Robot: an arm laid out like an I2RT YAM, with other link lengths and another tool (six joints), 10 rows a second.
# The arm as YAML. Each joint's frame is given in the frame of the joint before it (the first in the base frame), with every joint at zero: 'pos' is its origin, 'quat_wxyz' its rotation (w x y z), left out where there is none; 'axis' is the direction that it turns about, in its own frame. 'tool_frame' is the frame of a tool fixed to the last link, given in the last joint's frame.
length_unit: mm
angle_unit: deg
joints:
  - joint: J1
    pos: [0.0, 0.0, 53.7]
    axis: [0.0, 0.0, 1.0]
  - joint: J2
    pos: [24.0, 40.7, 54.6]
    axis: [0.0, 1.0, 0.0]
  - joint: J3
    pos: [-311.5, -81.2, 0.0]
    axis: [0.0, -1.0, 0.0]
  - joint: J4
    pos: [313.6, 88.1, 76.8]
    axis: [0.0, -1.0, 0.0]
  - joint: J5
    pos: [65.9, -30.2, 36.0]
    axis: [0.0, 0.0, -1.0]
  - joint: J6
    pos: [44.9, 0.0, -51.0]
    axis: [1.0, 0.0, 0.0]
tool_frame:
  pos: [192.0, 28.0, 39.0]
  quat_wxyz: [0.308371, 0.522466, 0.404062, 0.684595]
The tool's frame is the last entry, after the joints.
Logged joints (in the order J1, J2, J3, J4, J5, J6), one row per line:
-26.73 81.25 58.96 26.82 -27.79 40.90
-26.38 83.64 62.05 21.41 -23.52 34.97
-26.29 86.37 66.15 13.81 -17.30 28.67
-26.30 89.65 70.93 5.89 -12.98 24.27
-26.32 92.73 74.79 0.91 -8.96 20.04
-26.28 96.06 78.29 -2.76 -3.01 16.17
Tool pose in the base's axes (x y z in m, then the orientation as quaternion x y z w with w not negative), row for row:
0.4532 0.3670 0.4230 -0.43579 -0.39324 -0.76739 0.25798
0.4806 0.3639 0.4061 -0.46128 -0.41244 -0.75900 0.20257
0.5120 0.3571 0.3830 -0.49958 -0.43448 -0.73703 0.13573
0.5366 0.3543 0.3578 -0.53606 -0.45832 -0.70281 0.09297
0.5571 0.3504 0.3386 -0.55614 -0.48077 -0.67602 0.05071
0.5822 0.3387 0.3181 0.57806 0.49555 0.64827 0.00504
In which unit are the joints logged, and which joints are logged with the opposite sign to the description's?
The joints are logged in degrees. Opposite sign: J1.
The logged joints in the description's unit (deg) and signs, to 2 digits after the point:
26.73 81.25 58.96 26.82 -27.79 40.90
26.38 83.64 62.05 21.41 -23.52 34.97
26.29 86.37 66.15 13.81 -17.30 28.67
26.30 89.65 70.93 5.89 -12.98 24.27
26.32 92.73 74.79 0.91 -8.96 20.04
26.28 96.06 78.29 -2.76 -3.01 16.17

